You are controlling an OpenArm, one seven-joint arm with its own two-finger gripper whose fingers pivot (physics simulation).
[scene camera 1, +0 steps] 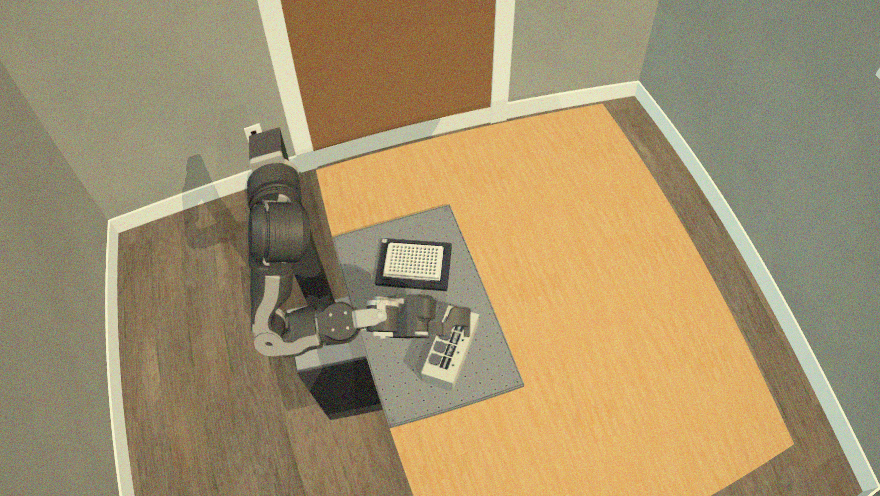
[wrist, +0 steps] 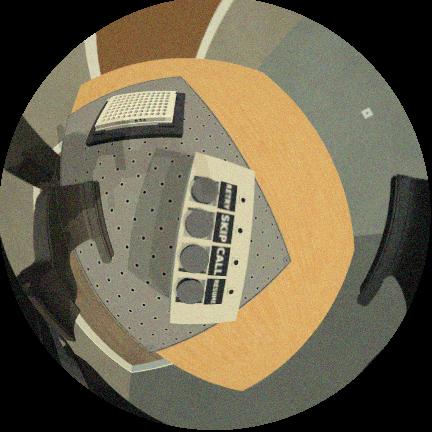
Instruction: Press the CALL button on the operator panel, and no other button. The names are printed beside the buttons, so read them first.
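Observation:
The cream operator panel (scene camera 1: pixel 440 373) (wrist: pixel 205 314) has four round grey buttons in a row, with black labels beside them. In the wrist view the labels read RETRY, SKIP, CALL and RESUME from top to bottom. The CALL button (scene camera 1: pixel 441 346) (wrist: pixel 194 258) is third, between the SKIP button (wrist: pixel 199 223) and the RESUME button (scene camera 1: pixel 436 359) (wrist: pixel 190 291). The RETRY button (wrist: pixel 205 190) is at the other end. My gripper (scene camera 1: pixel 454 321) (wrist: pixel 207 237) is open and empty, its fingers wide apart above the panel. In the scene view it hides the RETRY end.
A white well plate (scene camera 1: pixel 414 261) (wrist: pixel 137 107) sits on a black base (scene camera 1: pixel 410 285) (wrist: pixel 177 129) toward the back of the grey perforated table (scene camera 1: pixel 403 406) (wrist: pixel 112 295). A dark box (scene camera 1: pixel 342 388) stands beside the table, under the arm.

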